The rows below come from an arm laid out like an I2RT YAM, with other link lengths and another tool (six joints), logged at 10 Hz.
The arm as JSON. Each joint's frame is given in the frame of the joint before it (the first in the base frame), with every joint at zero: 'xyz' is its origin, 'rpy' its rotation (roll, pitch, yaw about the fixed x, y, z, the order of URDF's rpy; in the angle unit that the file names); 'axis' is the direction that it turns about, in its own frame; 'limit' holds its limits. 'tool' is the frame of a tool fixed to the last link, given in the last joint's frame.
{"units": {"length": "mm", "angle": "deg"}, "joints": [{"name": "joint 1", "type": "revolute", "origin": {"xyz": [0.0, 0.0, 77.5], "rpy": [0.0, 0.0, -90.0]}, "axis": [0.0, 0.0, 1.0], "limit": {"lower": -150.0, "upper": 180.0}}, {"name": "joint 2", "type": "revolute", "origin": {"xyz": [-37.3, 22.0, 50.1], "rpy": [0.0, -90.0, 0.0]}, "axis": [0.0, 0.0, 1.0], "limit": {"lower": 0.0, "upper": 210.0}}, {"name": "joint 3", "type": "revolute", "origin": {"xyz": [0.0, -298.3, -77.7], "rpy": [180.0, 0.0, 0.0]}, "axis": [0.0, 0.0, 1.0], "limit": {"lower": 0.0, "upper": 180.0}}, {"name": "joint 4", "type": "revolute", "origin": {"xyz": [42.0, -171.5, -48.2], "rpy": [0.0, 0.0, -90.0]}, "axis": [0.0, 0.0, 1.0], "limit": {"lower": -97.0, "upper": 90.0}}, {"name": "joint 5", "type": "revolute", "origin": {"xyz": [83.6, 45.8, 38.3], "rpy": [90.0, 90.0, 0.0]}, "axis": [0.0, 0.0, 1.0], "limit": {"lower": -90.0, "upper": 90.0}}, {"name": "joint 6", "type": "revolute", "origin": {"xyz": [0.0, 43.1, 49.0], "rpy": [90.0, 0.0, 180.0]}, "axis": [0.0, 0.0, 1.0], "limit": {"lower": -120.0, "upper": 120.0}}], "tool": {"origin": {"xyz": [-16.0, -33.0, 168.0], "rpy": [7.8, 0.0, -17.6]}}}
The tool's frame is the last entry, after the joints.
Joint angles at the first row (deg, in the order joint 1, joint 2, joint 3, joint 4, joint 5, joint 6):
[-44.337 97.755 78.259 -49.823 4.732 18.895]
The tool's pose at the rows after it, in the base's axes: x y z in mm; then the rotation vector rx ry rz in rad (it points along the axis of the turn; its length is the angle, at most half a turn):
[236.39 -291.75 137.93 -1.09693 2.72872 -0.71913]
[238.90 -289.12 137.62 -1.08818 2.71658 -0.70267]
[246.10 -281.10 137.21 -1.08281 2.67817 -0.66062]
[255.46 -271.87 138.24 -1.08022 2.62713 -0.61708]
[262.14 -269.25 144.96 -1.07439 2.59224 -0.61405]
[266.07 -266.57 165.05 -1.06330 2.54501 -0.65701]
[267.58 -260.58 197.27 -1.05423 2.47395 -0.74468]
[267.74 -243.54 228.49 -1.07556 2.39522 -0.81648]
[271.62 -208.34 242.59 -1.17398 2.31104 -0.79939]
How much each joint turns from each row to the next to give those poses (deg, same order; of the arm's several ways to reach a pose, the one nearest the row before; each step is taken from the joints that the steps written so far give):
[-0.023 0.634 0.000 -0.022 -0.044 -0.001]
[-0.064 0.023 0.022 -0.042 -1.136 0.198]
[-0.023 -0.001 -0.001 -0.111 -2.952 -0.067]
[0.002 -0.022 0.065 0.023 -3.518 -0.282]
[-0.002 -0.284 0.963 -0.329 -1.770 -0.089]
[0.067 -2.317 1.377 -0.939 -1.158 0.023]
[0.414 -4.502 1.073 -0.767 -0.723 -0.001]
[1.814 -5.115 0.939 -1.792 -0.240 -0.066]
[4.196 -3.782 0.544 -3.517 -0.830 -1.005]

